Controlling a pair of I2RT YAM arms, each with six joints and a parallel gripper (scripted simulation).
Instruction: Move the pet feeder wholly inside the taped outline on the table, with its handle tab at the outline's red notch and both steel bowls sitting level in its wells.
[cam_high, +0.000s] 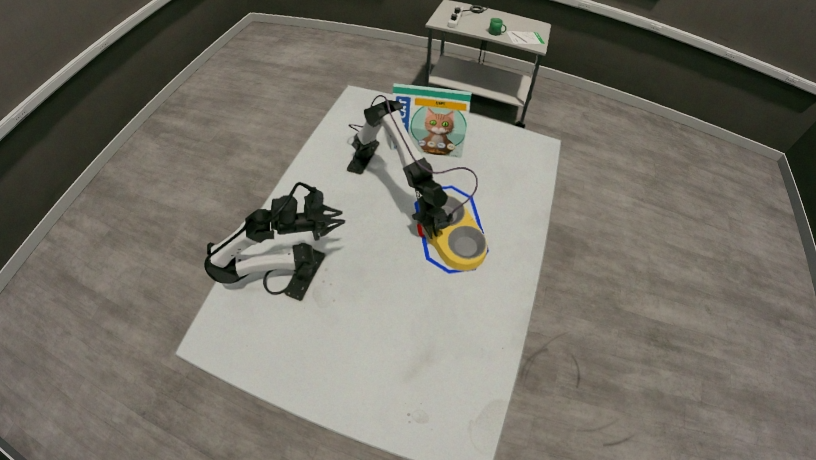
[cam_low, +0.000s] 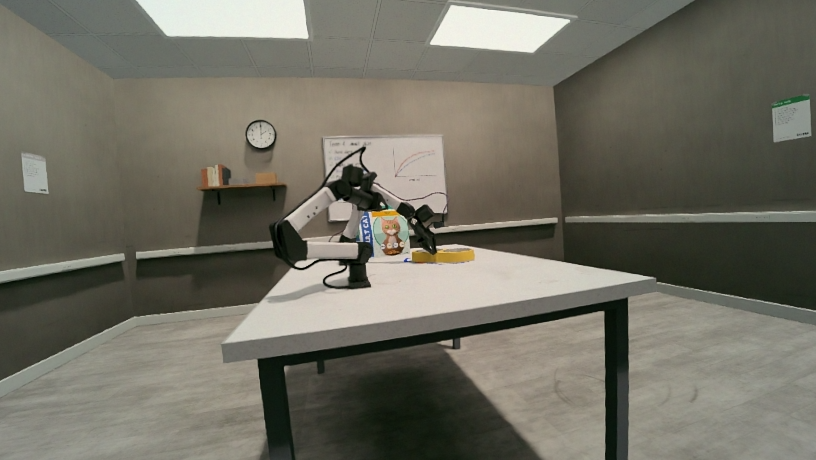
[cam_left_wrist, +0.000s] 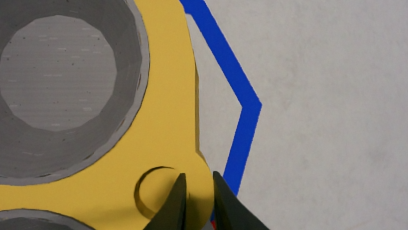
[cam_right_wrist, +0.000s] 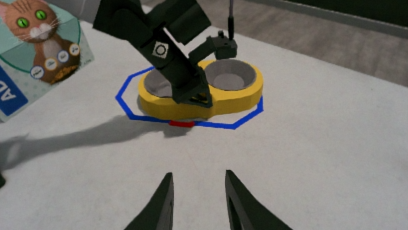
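The yellow pet feeder is 60 mm to the left of my left hand, 60 mm ahead of it and 30 mm below it. Round my left hand: blue taped outline: 90 mm to the left, 50 mm below, 50 mm ahead; cat food bag: 480 mm to the left, 150 mm behind, 100 mm above.
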